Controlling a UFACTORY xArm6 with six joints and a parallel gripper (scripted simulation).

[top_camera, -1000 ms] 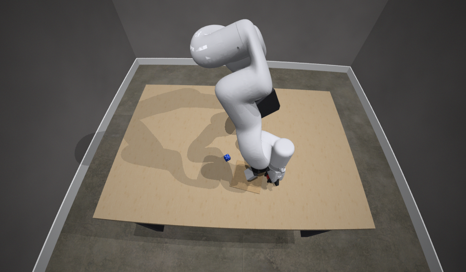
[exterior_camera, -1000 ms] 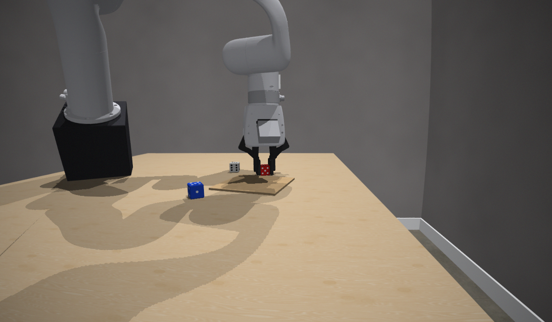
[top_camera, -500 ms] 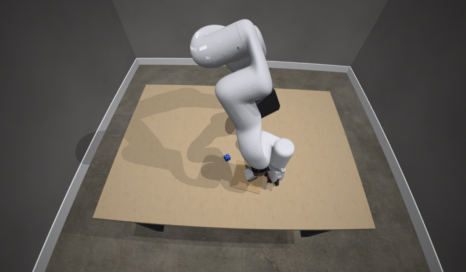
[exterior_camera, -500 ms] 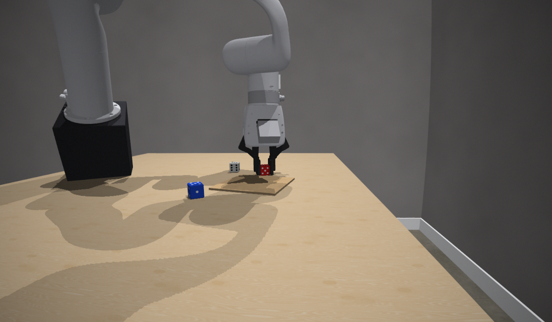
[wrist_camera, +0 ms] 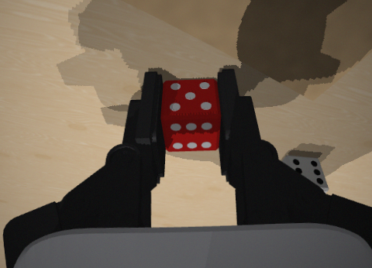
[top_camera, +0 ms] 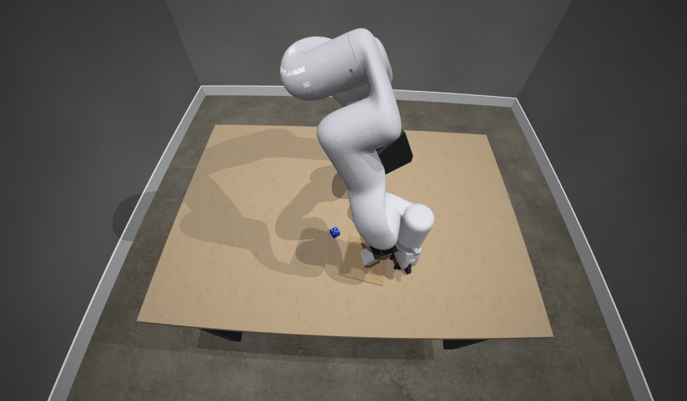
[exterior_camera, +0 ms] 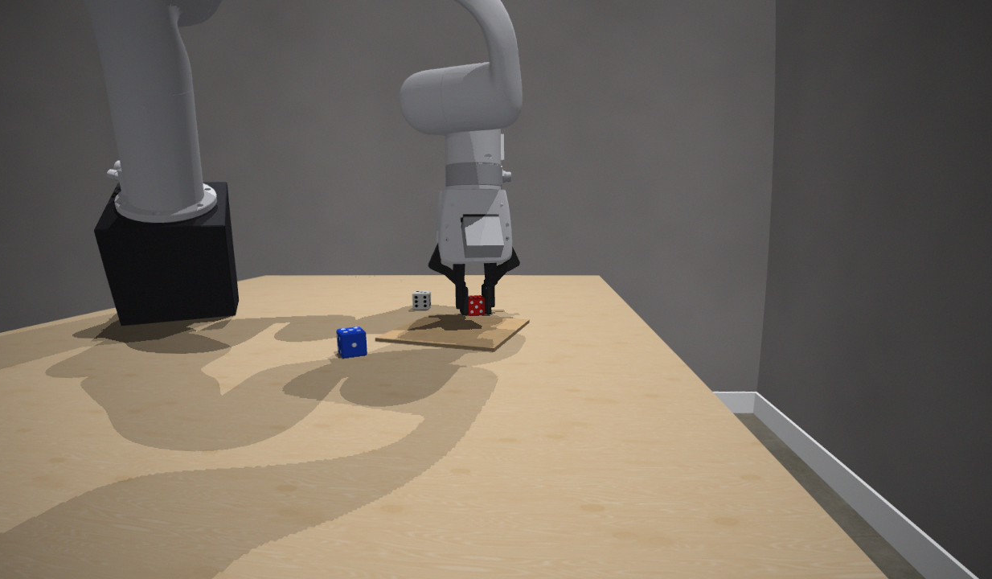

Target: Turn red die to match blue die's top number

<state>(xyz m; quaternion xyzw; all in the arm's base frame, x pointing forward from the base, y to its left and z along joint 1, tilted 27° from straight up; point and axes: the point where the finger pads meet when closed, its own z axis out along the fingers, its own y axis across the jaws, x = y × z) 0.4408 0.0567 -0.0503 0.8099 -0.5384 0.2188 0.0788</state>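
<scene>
My hand is 100 mm to the left of the mat, 20 mm above it and 10 mm past it. The rest, counted from my hand: red die: 10 mm below; blue die: 200 mm to the right, 100 mm behind, 10 mm below; white die: 90 mm behind, 40 mm to the left, 10 mm below.
</scene>
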